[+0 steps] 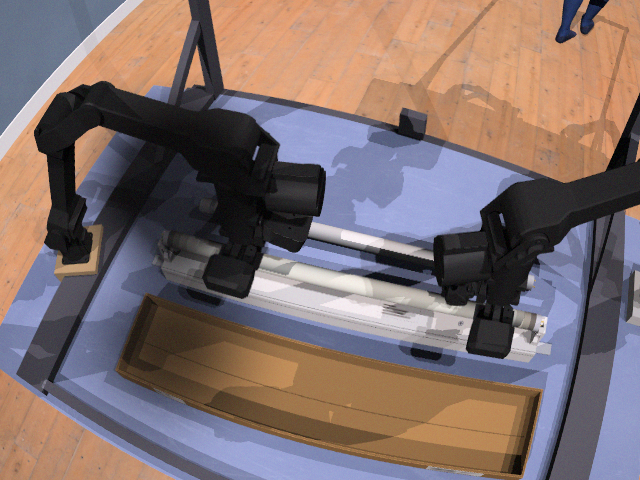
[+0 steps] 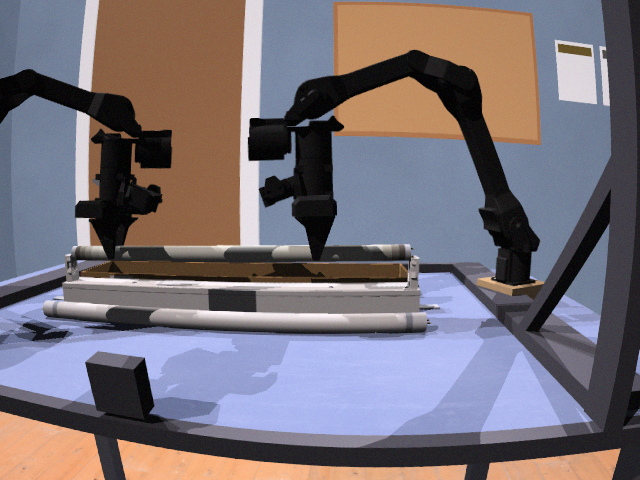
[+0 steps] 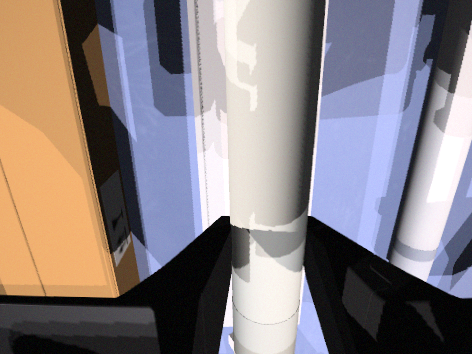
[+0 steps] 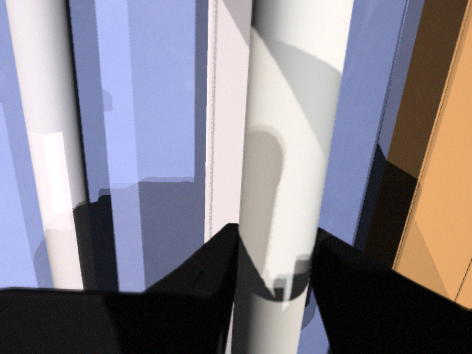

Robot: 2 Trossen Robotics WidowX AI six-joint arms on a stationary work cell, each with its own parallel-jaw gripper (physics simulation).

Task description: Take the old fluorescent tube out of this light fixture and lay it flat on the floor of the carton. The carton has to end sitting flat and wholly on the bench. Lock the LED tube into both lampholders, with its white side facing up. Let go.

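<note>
The old tube [image 1: 336,281] [image 2: 248,252] [image 3: 270,150] [image 4: 295,125] runs lengthwise over the light fixture [image 1: 361,303] [image 2: 155,297] [image 3: 215,190] [image 4: 227,125]. Its ends are at about the height of the lampholder tops [image 2: 413,273] [image 2: 71,268]; whether its pins are clear of them I cannot tell. My left gripper [image 1: 491,311] [image 2: 111,255] [image 3: 265,226] and my right gripper [image 1: 248,256] [image 2: 316,256] [image 4: 272,236] are both shut on the old tube, near opposite ends. The LED tube [image 1: 372,241] [image 2: 232,319] [image 3: 442,190] [image 4: 42,100] lies on the bench beside the fixture.
The open carton [image 1: 532,413] [image 2: 351,271] [image 3: 40,150] [image 4: 450,175] sits on the blue bench, on the fixture's other side from the LED tube. A dark block [image 1: 412,124] [image 2: 119,384] stands at the bench edge. Dark frame posts [image 1: 206,46] [image 2: 620,232] rise at the sides.
</note>
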